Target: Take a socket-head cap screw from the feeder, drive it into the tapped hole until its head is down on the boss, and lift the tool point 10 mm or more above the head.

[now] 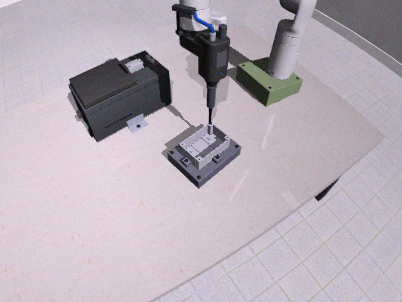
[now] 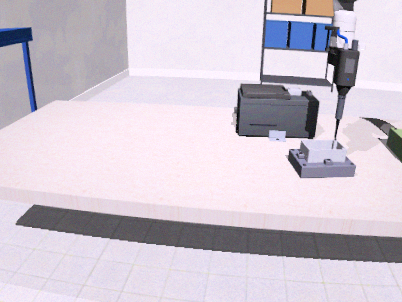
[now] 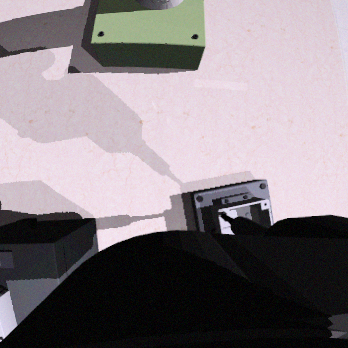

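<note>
The powered screwdriver (image 1: 210, 123) (image 2: 336, 139) (image 3: 223, 215) stands upright with its thin bit over a back corner of the open light grey housing (image 1: 214, 156) (image 2: 325, 154). The bit's tip is at, or very close above, the top of the slim corner boss (image 1: 210, 129). No screw can be made out at the tip; it is too small to tell whether one is there or in the hole. The housing sits on a dark grey fixture plate (image 1: 200, 180) (image 2: 327, 172) (image 3: 215, 195). The black screw feeder (image 1: 120, 102) (image 2: 275, 117) (image 3: 30, 265) stands apart from it.
The green base block (image 1: 270, 90) (image 2: 397, 142) (image 3: 150, 55) carries the arm's lower column (image 1: 285, 52). A small light bracket (image 1: 137, 123) (image 2: 277, 135) sits at the feeder's front foot. A shelf rack (image 2: 262, 60) with bins stands behind the table (image 1: 125, 210) (image 2: 150, 160).
</note>
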